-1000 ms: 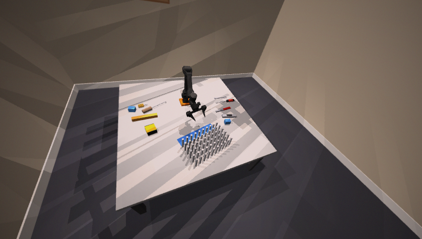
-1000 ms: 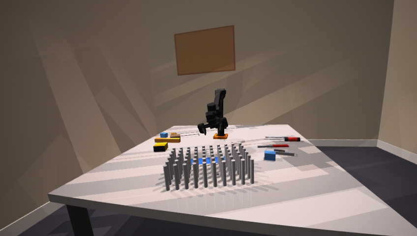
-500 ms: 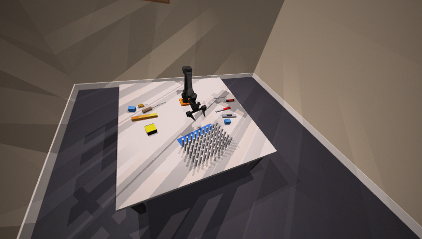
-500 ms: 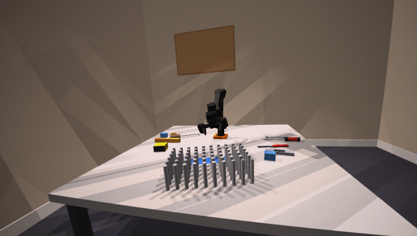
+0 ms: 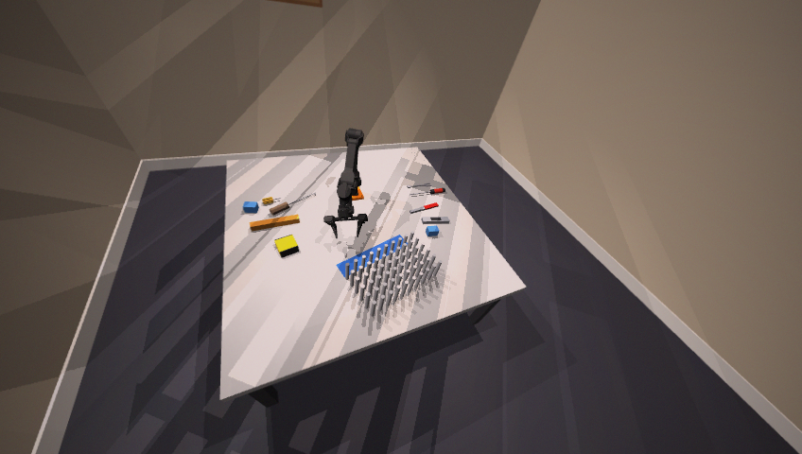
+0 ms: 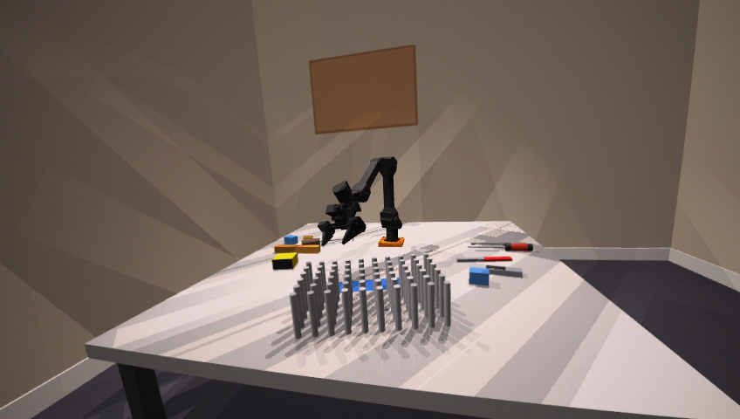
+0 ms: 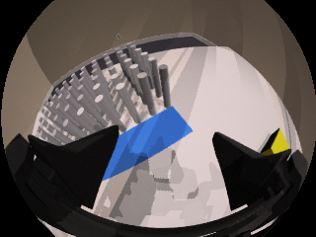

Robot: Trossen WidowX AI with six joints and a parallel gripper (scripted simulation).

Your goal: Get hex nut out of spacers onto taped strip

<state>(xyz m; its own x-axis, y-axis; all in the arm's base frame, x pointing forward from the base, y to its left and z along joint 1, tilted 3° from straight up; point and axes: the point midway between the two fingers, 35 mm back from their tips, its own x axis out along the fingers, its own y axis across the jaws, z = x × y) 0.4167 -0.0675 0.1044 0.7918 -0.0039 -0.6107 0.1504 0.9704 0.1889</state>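
My gripper tip is 330 mm to the left of the orange bar, 220 mm past it and 110 mm above it. From my gripper tip the other things lie so: black block (270 mm to the right, 100 mm below, 60 mm behind); blue taped strip (130 mm to the left, 120 mm below, 10 mm ahead); wooden-handled tool (370 mm behind, 230 mm to the right, 110 mm below).
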